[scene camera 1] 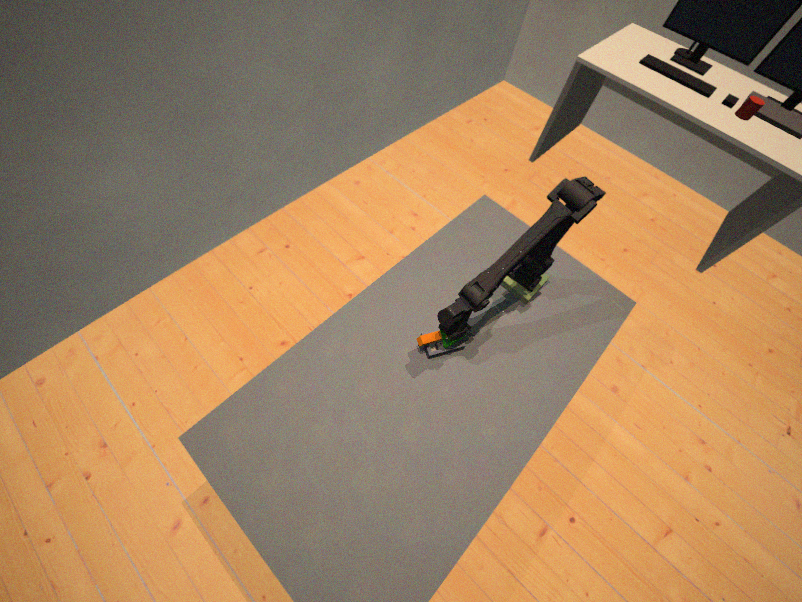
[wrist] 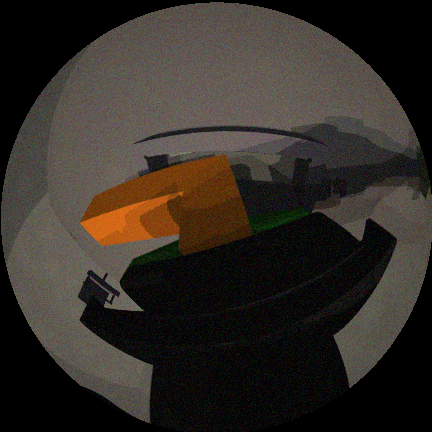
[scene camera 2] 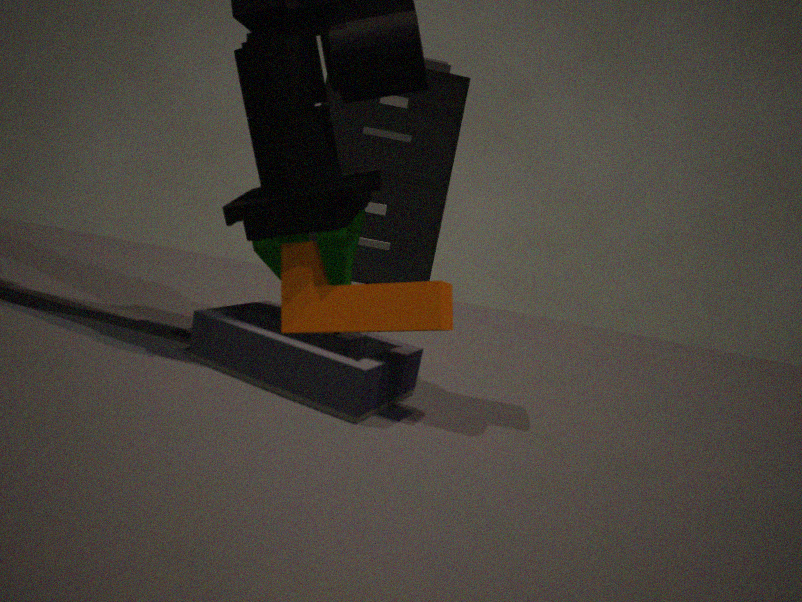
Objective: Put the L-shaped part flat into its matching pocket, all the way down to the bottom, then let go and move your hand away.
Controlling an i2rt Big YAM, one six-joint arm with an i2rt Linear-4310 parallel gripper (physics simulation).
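Places are measured from the arm's base along level axes (x back, y right, z up), in metres.
Pixels of known places: gripper, fingertip midpoint: (scene camera 1: 446, 345); arm's base, origin of the base link: (scene camera 1: 524, 277).
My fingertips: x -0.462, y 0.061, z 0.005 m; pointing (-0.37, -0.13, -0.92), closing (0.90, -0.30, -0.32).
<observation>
Ahead of a thing's pixels: the offset from my fingertips to its middle. Level surfaces: height alone.
The orange L-shaped part @[dy +0.050, dx -0.016, dz +0.036 m] (scene camera 1: 428, 338) (scene camera 2: 388, 307) (wrist: 205, 200) is in my gripper (scene camera 1: 451, 337) (scene camera 2: 312, 262) (wrist: 223, 228). The gripper is shut on it, with green fingertips at its short leg. In scene camera 2 the short leg points up and the long leg reaches right, roughly level. The dark grey pocket tray @[dy +0.025, dx +0.014, dz -0.023 m] (scene camera 1: 444, 353) (scene camera 2: 285, 356) (wrist: 230, 129) lies below. The part is outside the pocket, over the tray, with its long leg's end past the tray's right end in that view. The pocket floor is mostly hidden.
A grey mat @[dz -0.041 m] (scene camera 1: 362, 414) lies under the tray. The arm's base stands on a yellow-green plate (scene camera 1: 529, 294) at the mat's back. A white desk (scene camera 1: 628, 48) with monitors and a red cup (scene camera 1: 749, 108) stands at the back right. A dark drawer cabinet (scene camera 2: 414, 194) shows behind the gripper.
</observation>
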